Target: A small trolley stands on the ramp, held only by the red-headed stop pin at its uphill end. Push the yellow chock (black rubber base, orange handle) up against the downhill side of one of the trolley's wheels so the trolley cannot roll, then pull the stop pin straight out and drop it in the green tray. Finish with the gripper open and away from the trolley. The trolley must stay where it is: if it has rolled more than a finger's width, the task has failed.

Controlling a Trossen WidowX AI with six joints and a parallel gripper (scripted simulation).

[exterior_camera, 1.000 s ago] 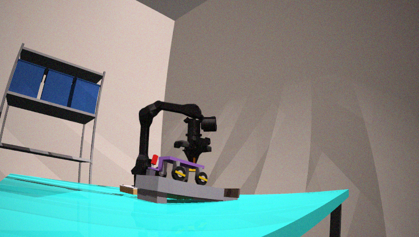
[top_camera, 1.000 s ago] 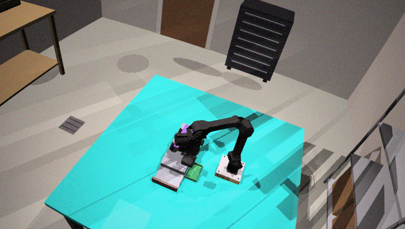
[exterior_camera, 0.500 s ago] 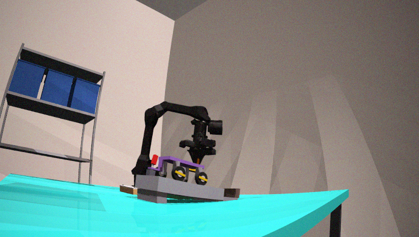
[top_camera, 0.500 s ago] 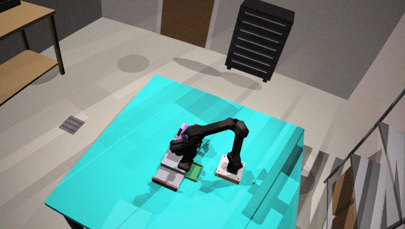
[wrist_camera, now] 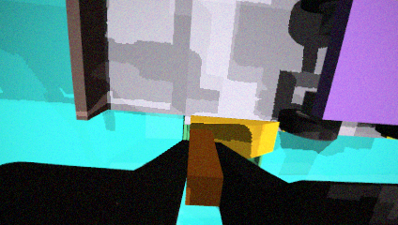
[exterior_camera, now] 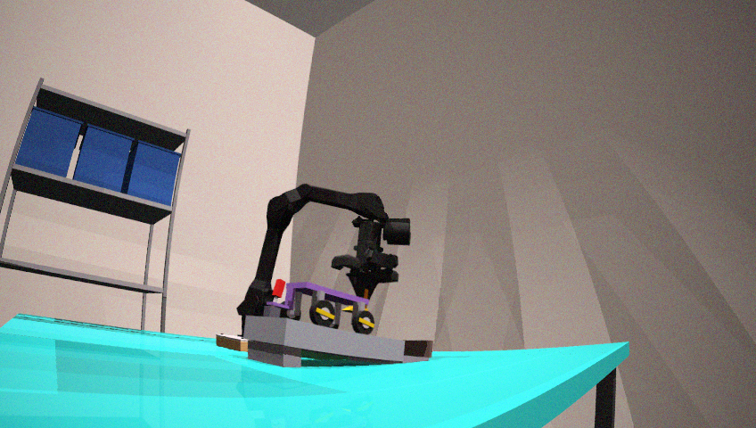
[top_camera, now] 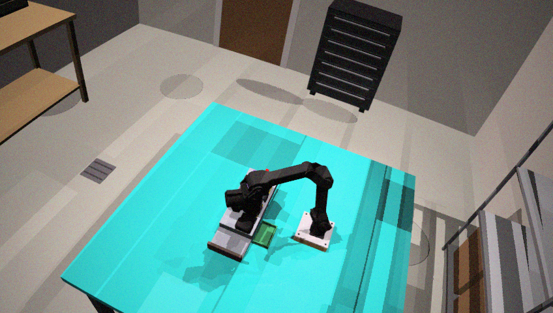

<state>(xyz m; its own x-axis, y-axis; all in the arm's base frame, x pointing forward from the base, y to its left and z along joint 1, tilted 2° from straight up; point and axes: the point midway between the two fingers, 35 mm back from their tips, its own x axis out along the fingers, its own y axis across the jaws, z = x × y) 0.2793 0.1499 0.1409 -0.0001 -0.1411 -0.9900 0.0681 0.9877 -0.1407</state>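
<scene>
My gripper tip is now 2 cm short of the red-headed stop pin, 28 cm to the left of it and 2 cm above it. From my gripper tip the other things lie so: green tray (6 cm behind, 5 cm to the right, 15 cm below); brown lip (6 cm ahead, 10 cm to the left, 12 cm below); yellow chock (2 cm to the right, 1 cm below).
</scene>
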